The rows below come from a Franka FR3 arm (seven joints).
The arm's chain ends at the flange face. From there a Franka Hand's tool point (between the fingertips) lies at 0.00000 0.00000 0.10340 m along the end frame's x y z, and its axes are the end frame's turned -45 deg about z.
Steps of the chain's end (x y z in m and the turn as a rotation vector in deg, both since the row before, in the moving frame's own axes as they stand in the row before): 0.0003, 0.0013, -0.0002, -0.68, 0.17, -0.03; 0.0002, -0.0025, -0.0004, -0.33, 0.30, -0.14; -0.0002, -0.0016, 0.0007, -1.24, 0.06, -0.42; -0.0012, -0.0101, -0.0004, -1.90, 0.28, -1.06; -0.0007, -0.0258, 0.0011, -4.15, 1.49, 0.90; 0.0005, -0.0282, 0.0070, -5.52, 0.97, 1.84
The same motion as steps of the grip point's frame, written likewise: -0.0014, 0.0022, -0.0002, -0.60, -0.36, -0.03; 0.0019, -0.0008, -0.0004, -0.45, -0.02, -0.14; -0.0005, 0.0004, 0.0007, -0.92, -0.83, -0.42; 0.0043, -0.0052, -0.0005, -1.54, -1.15, -1.06; 0.0143, -0.0116, 0.0008, -3.99, -1.88, 0.90; 0.0144, -0.0114, 0.0065, -4.59, -3.22, 1.84
